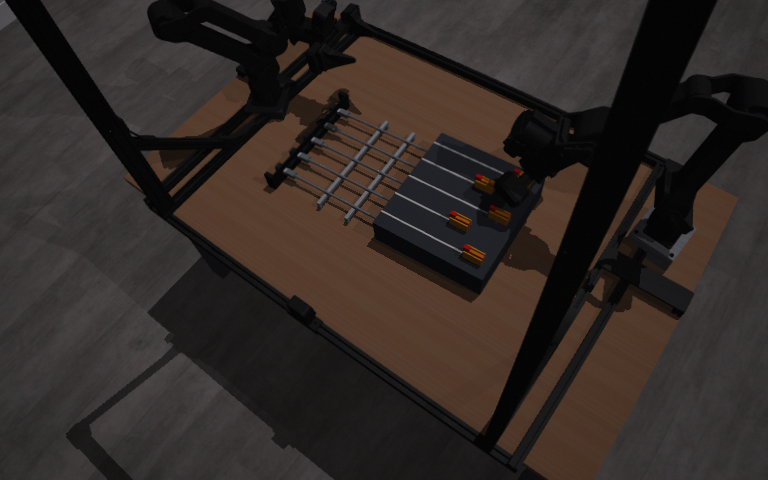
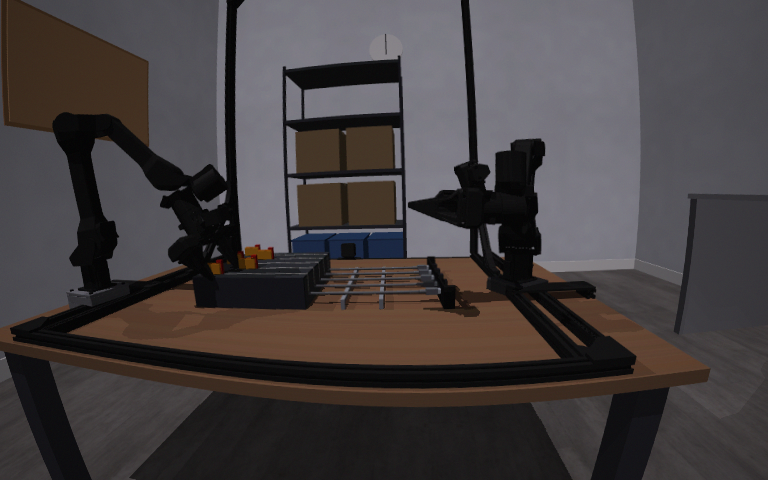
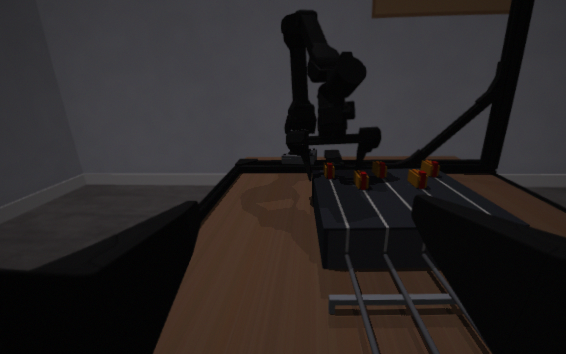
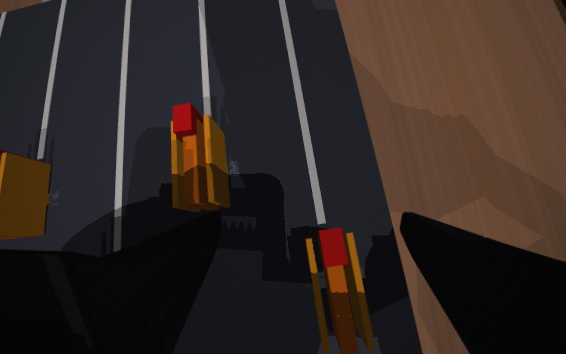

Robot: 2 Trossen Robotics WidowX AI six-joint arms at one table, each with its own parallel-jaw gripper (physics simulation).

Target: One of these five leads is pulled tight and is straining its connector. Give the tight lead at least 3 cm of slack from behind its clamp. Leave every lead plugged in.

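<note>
Five grey leads run from a black connector strip across two grey bars onto a dark block. Each lead ends at an orange clamp with a red top. My right gripper is open and hangs low over the block's far corner. Its fingers stand on either side of the far clamp without touching it. My left gripper is open and empty, raised behind the connector strip. I cannot tell which lead is tight.
Other orange clamps stand staggered on the block. A black frame rail runs round the table, with an upright post at the right. A shelf rack with cardboard boxes stands behind the table.
</note>
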